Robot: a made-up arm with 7 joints. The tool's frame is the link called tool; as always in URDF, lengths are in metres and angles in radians. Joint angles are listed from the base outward.
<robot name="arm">
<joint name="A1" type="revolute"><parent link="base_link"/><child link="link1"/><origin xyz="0.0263 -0.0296 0.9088" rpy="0 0 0"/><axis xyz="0 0 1"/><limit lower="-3.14" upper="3.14"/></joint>
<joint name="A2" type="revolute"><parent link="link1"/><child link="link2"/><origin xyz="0.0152 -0.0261 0.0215" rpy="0 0 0"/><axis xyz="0 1 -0.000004"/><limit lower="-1.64" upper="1.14"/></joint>
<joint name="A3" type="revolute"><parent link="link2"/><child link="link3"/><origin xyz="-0.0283 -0.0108 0.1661" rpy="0 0 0"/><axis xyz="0 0 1"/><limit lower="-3.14" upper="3.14"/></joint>
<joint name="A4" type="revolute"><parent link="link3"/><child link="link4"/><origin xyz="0.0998 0.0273 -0.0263" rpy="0 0 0"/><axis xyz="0 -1 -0.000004"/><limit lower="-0.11" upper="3.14"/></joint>
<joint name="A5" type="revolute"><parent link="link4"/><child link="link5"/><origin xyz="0.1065 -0.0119 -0.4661" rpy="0 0 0"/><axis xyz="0 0.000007 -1"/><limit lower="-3.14" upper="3.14"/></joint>
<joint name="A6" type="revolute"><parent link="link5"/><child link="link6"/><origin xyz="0.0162 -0.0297 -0.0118" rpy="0 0 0"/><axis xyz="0 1 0.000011"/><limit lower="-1.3" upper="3.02"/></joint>
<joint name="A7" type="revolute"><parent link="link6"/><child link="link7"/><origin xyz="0.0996 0.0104 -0.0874" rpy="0 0 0"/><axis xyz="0 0.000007 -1"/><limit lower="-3.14" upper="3.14"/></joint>
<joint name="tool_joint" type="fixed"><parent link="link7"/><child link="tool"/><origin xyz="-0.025 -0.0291 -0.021" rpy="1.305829 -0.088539 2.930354"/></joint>
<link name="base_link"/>
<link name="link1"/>
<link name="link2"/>
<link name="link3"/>
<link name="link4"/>
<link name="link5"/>
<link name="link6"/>
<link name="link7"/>
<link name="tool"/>
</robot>
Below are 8 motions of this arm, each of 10 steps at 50 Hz.
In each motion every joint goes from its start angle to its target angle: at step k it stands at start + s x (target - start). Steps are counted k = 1, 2, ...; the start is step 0. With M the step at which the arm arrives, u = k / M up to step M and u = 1 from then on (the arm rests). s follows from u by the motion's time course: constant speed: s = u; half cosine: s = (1 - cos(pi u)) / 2; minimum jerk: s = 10 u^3 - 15 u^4 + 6 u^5.
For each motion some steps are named. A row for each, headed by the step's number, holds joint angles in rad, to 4 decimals.
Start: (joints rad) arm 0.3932 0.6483 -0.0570 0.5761 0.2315 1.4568 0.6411
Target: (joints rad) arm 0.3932 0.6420 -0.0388 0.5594 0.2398 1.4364 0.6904
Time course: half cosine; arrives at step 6
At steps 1, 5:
1: 0.3932 0.6479 -0.0558 0.5750 0.2321 1.4554 0.6444
5: 0.3932 0.6424 -0.0400 0.5605 0.2392 1.4378 0.6871

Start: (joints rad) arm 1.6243 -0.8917 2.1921 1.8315 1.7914 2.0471 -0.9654
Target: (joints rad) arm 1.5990 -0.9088 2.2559 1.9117 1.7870 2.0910 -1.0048
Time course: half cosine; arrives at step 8
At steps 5, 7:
5: 1.6068 -0.9035 2.2362 1.8869 1.7884 2.0774 -0.9926
7: 1.6000 -0.9081 2.2535 1.9086 1.7872 2.0893 -1.0033

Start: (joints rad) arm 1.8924 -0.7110 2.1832 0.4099 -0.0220 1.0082 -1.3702
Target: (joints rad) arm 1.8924 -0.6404 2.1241 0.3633 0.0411 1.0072 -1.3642
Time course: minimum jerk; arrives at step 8
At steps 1, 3, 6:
1: 1.8924 -0.7099 2.1823 0.4092 -0.0210 1.0082 -1.3701
3: 1.8924 -0.6916 2.1669 0.3971 -0.0046 1.0079 -1.3685
6: 1.8924 -0.6477 2.1302 0.3681 0.0346 1.0073 -1.3648

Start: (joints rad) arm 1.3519 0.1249 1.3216 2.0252 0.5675 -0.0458 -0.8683
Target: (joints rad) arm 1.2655 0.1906 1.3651 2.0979 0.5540 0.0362 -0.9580
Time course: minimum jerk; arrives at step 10
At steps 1, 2, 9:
1: 1.3512 0.1255 1.3220 2.0258 0.5674 -0.0451 -0.8691
2: 1.3469 0.1287 1.3241 2.0294 0.5667 -0.0411 -0.8735
9: 1.2662 0.1900 1.3647 2.0973 0.5541 0.0355 -0.9572

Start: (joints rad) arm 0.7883 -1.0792 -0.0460 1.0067 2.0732 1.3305 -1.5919
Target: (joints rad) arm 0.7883 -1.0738 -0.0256 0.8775 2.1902 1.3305 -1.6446
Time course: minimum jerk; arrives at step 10
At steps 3, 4, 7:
3: 0.7883 -1.0783 -0.0427 0.9856 2.0923 1.3305 -1.6005
4: 0.7883 -1.0775 -0.0395 0.9657 2.1103 1.3305 -1.6086
7: 0.7883 -1.0747 -0.0289 0.8986 2.1711 1.3305 -1.6360

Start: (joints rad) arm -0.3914 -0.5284 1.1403 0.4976 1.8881 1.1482 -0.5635
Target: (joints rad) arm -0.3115 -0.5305 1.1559 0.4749 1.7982 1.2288 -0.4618
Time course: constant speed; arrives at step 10
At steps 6, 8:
6: -0.3435 -0.5297 1.1497 0.4840 1.8342 1.1966 -0.5025
8: -0.3275 -0.5301 1.1528 0.4794 1.8162 1.2127 -0.4821

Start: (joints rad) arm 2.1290 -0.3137 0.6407 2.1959 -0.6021 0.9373 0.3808
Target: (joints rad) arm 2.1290 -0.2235 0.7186 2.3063 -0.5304 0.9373 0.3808
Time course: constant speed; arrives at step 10
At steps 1, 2, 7, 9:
1: 2.1290 -0.3047 0.6485 2.2069 -0.5949 0.9373 0.3808
2: 2.1290 -0.2957 0.6563 2.2180 -0.5878 0.9373 0.3808
7: 2.1290 -0.2506 0.6952 2.2732 -0.5519 0.9373 0.3808
9: 2.1290 -0.2325 0.7108 2.2953 -0.5376 0.9373 0.3808

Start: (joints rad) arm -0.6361 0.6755 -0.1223 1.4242 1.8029 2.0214 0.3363
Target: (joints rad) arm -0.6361 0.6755 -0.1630 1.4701 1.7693 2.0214 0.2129
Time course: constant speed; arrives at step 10
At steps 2, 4, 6, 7, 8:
2: -0.6361 0.6755 -0.1304 1.4334 1.7962 2.0214 0.3116
4: -0.6361 0.6755 -0.1386 1.4426 1.7895 2.0214 0.2869
6: -0.6361 0.6755 -0.1467 1.4517 1.7827 2.0214 0.2623
7: -0.6361 0.6755 -0.1508 1.4563 1.7794 2.0214 0.2499
8: -0.6361 0.6755 -0.1549 1.4609 1.7760 2.0214 0.2376

